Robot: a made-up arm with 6 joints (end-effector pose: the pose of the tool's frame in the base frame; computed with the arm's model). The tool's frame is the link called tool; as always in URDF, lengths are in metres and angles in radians.
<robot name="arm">
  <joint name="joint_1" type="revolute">
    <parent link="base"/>
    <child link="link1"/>
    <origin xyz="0.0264 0.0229 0.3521" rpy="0 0 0"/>
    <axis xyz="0 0 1"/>
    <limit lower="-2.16" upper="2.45"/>
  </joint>
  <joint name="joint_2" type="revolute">
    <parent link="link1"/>
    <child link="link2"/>
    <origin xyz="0.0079 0.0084 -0.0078" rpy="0 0 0"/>
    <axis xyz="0.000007 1 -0.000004"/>
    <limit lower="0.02" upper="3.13"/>
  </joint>
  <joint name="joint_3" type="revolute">
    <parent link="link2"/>
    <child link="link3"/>
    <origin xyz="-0.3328 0.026 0.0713" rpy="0 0 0"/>
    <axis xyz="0.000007 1 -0.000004"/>
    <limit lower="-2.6" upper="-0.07"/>
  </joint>
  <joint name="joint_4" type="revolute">
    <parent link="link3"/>
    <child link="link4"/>
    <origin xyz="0.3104 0.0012 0.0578" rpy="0 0 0"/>
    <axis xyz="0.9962 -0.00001 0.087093"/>
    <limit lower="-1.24" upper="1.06"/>
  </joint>
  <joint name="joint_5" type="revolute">
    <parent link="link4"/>
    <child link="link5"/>
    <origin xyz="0.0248 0.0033 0.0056" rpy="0 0 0"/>
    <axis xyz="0.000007 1 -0.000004"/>
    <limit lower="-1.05" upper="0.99"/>
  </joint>
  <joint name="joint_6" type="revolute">
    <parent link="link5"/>
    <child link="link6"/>
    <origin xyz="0.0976 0.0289 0.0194" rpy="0 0 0"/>
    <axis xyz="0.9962 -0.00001 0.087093"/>
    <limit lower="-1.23" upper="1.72"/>
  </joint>
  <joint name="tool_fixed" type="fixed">
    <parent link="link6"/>
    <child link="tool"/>
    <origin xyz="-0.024 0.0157 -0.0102" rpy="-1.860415 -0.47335 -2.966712"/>
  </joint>
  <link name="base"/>
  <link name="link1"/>
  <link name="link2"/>
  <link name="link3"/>
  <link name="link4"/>
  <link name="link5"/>
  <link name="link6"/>
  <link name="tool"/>
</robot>
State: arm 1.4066 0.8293 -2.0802 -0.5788 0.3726 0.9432
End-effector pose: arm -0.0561 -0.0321 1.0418 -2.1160 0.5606 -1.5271
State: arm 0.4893 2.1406 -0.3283 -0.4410 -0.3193 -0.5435
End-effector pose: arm 0.1793 0.1981 0.1747 1.6461 -1.1752 1.1386
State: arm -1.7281 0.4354 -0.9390 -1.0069 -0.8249 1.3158
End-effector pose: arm 0.1424 -0.0227 0.7840 -1.4520 0.1986 2.4076
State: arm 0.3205 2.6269 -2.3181 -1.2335 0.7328 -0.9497
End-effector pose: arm 0.6997 0.2452 0.3416 0.7021 -0.0424 2.2252
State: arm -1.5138 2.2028 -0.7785 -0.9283 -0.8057 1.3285
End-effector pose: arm 0.1690 -0.3566 0.2166 2.9387 -0.5969 3.1265
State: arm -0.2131 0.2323 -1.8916 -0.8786 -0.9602 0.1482
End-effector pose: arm -0.3402 0.2235 0.8560 1.1007 1.0399 -1.3163
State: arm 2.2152 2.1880 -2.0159 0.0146 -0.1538 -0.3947
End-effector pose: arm -0.4416 0.5142 0.5826 -1.4313 -0.5137 -0.9895
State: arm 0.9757 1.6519 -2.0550 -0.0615 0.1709 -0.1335
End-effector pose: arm 0.2171 0.4503 0.8815 -1.6332 -0.2634 -2.1235
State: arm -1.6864 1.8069 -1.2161 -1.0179 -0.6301 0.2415
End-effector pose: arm 0.0732 -0.4951 0.4745 -1.1276 -0.6679 1.7589
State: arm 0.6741 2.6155 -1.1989 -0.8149 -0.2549 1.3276
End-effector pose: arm 0.3221 0.3855 0.0635 2.4436 -0.9892 -0.8162
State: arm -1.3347 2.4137 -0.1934 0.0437 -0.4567 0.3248
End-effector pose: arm 0.1433 -0.1070 0.1315 1.4712 -0.9082 -1.8770
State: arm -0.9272 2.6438 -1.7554 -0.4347 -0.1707 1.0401
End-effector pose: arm 0.4913 -0.4411 0.1770 -3.0256 -0.8601 3.0634
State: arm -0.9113 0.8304 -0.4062 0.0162 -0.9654 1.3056
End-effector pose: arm 0.2194 -0.0980 0.6214 -2.7575 0.5314 2.9090
